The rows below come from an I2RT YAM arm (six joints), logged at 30 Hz.
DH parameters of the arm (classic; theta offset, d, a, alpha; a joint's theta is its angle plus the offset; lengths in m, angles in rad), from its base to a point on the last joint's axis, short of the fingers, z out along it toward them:
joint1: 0 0.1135 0.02 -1.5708
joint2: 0 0 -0.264 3.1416
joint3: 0.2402 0 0.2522 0
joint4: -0.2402 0 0.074 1.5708
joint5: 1.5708 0 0 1.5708
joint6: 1.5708 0.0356 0 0
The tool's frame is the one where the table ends.
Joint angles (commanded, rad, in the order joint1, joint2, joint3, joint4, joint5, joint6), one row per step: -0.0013, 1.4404, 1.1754, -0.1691, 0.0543, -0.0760; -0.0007, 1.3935, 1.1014, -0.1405, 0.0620, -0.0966; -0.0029, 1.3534, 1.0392, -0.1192, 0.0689, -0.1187; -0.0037, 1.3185, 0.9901, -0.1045, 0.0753, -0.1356; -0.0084, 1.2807, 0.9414, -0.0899, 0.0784, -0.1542; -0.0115, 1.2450, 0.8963, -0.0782, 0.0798, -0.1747; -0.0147, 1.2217, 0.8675, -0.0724, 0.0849, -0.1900; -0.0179, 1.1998, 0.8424, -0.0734, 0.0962, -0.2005; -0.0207, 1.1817, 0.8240, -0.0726, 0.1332, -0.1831
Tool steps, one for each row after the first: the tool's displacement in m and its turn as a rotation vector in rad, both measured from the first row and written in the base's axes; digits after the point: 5 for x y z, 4 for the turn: -0.01244, -0.00006, -0.00857, -0.0219, -0.0003, 0.0022; -0.02323, -0.00099, -0.01628, -0.0448, 0.0020, 0.0031; -0.03248, -0.00144, -0.02194, -0.0628, 0.0028, 0.0035; -0.04221, -0.00290, -0.02698, -0.0809, 0.0007, 0.0037; -0.05135, -0.00375, -0.03196, -0.1001, 0.0001, 0.0078; -0.05733, -0.00476, -0.03534, -0.1161, 0.0014, 0.0063; -0.06309, -0.00596, -0.03858, -0.1302, 0.0073, -0.0025; -0.06770, -0.00794, -0.04032, -0.1298, 0.0077, -0.0463
